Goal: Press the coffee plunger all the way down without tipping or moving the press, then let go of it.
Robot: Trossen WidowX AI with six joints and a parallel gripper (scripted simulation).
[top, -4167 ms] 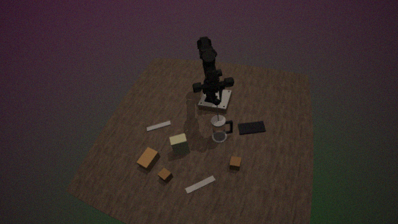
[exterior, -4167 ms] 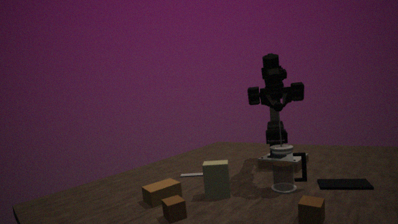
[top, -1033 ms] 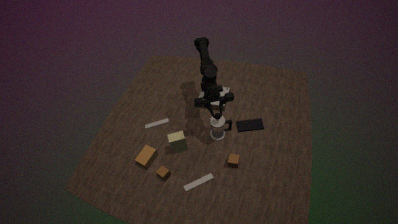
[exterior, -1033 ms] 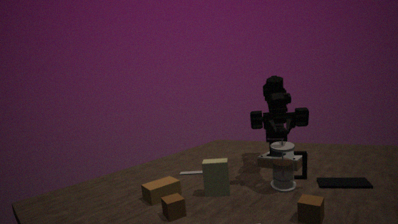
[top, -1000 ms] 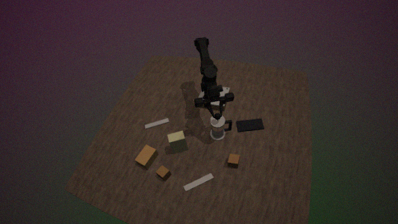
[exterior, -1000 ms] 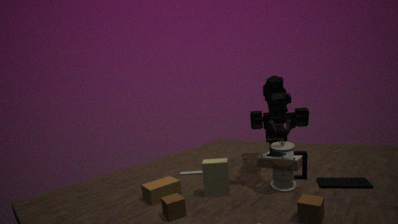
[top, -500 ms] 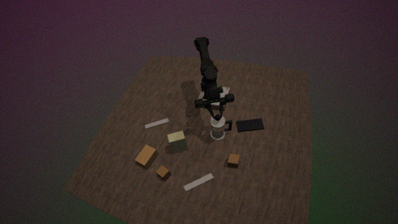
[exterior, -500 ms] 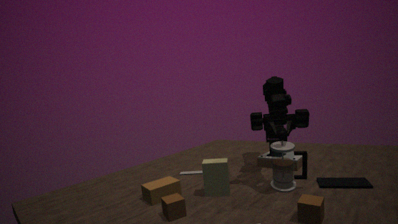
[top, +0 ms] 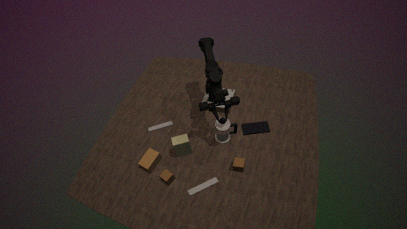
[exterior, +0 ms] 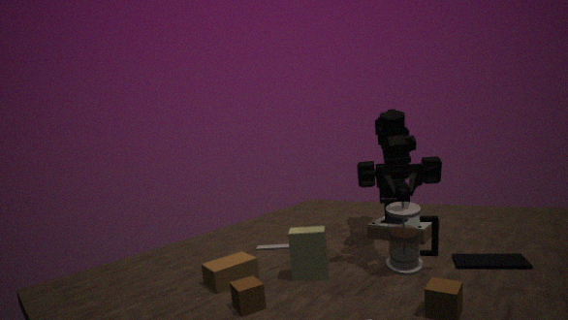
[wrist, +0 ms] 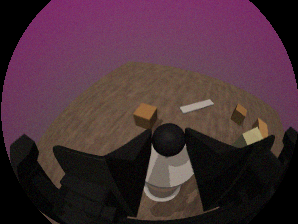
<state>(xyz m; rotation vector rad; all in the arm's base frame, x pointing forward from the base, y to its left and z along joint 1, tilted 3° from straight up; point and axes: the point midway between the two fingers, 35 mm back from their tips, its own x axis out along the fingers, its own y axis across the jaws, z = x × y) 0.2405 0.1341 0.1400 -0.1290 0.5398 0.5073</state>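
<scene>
Right now my gripper tip is 30 mm past the glass coffee press and 90 mm above it. The rest, counted from my gripper tip: black flat plate (140 mm behind, 140 mm to the left, 170 mm below); then pale green block (110 mm ahead, 180 mm to the right, 120 mm below).
</scene>
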